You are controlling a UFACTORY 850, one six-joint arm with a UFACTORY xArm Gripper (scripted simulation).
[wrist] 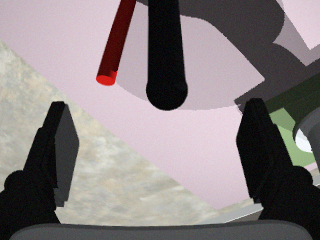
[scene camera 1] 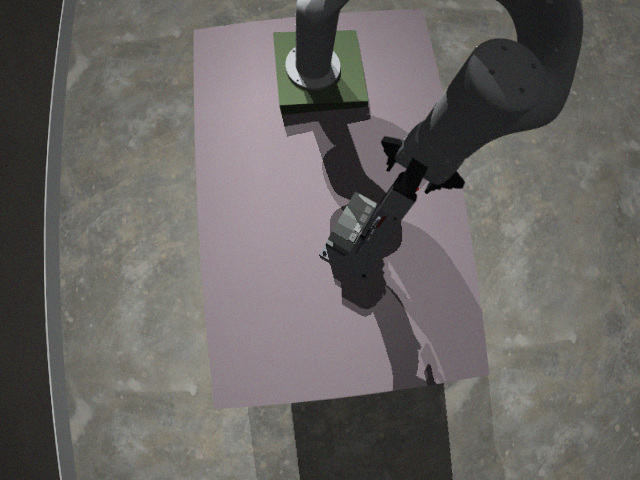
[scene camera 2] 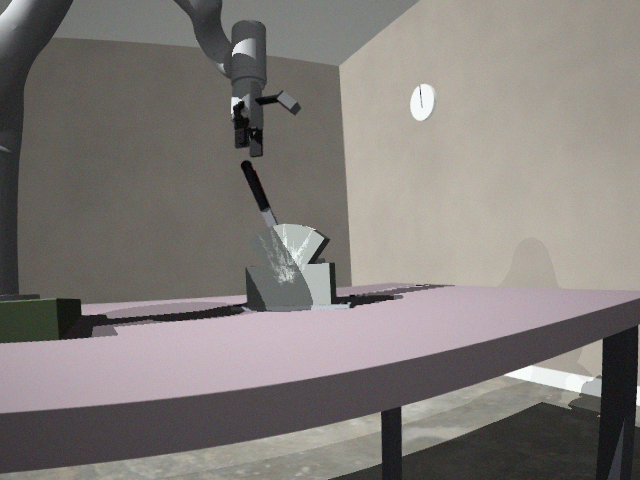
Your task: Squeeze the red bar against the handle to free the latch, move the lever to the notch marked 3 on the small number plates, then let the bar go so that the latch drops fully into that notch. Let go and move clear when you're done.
Labels:
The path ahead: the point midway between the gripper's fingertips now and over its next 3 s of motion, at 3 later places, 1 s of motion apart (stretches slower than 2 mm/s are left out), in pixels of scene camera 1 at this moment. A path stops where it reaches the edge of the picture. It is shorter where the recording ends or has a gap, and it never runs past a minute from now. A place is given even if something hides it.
My gripper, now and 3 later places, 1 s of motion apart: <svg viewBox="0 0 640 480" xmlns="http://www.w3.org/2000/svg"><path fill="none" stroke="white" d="M409 176L405 180L400 185L398 189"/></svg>

